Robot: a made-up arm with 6 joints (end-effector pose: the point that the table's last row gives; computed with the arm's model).
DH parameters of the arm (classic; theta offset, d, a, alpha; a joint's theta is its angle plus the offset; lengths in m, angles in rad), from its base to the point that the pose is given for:
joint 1: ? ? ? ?
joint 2: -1.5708 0 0.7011 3.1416
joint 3: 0 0 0.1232 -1.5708
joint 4: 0 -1.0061 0 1.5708
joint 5: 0 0 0 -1.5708
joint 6: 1.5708 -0.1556 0 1.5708
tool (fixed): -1.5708 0 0 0
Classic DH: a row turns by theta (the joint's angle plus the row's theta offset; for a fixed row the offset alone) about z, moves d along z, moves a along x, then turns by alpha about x.
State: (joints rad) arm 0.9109 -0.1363 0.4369 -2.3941 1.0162 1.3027
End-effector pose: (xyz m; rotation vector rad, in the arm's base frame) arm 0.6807 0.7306 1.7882 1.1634 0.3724 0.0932
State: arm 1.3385 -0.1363 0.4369 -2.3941 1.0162 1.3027
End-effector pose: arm 0.3165 0.9472 1.7882 1.0688 0.6171 0.4657
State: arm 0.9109 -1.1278 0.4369 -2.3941 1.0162 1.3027
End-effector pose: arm -0.2128 -0.4210 1.8702 1.8226 -0.2382 0.6194
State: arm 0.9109 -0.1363 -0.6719 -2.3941 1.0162 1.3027
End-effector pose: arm 0.7108 0.7694 0.6433 0.2891 0.9022 -0.4434
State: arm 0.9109 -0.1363 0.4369 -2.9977 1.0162 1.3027
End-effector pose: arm 0.6360 0.7887 1.7597 1.4211 0.9283 0.2100
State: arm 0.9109 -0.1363 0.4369 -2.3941 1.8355 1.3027
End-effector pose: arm 0.6316 0.6474 1.7106 0.9452 0.6117 -0.7153
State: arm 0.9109 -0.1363 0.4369 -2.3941 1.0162 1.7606
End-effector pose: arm 0.6807 0.7306 1.7882 0.7110 0.3293 0.1690
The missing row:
joint 1: 0 0.4815 0.1899 -1.5708
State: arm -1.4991 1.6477 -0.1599 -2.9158 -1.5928 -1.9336
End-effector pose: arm 0.1007 -0.9160 -0.6115 -0.8569 0.8711 -0.9960
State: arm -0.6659 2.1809 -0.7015 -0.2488 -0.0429 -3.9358
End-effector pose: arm -0.2572 0.2041 -0.3307 0.1958 1.2964 2.0740
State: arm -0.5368 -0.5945 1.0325 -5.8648 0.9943 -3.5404
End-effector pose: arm -0.4078 0.3044 2.1379 0.7846 0.1112 2.2077
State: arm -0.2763 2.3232 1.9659 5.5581 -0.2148 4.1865
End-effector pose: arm 1.7581 -0.4756 -0.3105 2.8269 -0.0667 -0.7608
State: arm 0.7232 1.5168 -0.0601 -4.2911 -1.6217 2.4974
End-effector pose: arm 0.8965 0.6022 -0.4800 0.6184 -0.1819 -0.3958
